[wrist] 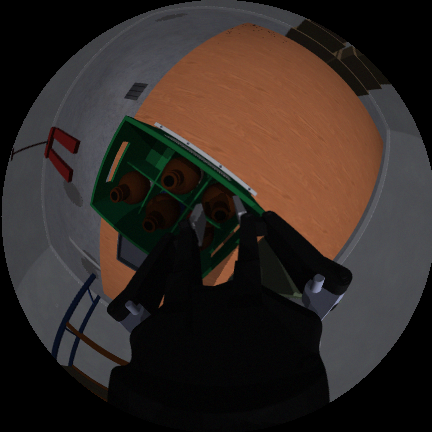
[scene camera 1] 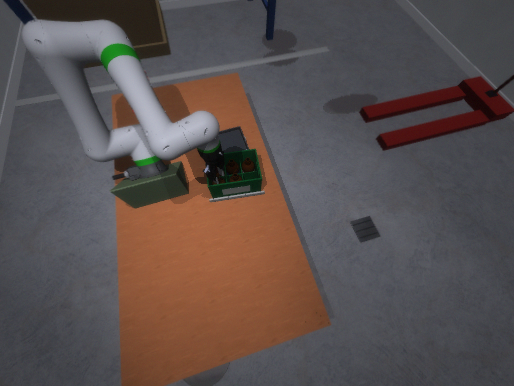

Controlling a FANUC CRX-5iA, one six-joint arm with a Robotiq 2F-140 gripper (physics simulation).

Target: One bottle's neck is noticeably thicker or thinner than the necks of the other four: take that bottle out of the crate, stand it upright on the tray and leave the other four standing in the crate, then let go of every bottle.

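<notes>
Brown bottle [wrist: 217, 203]. Gripper [wrist: 218, 208].
</notes>
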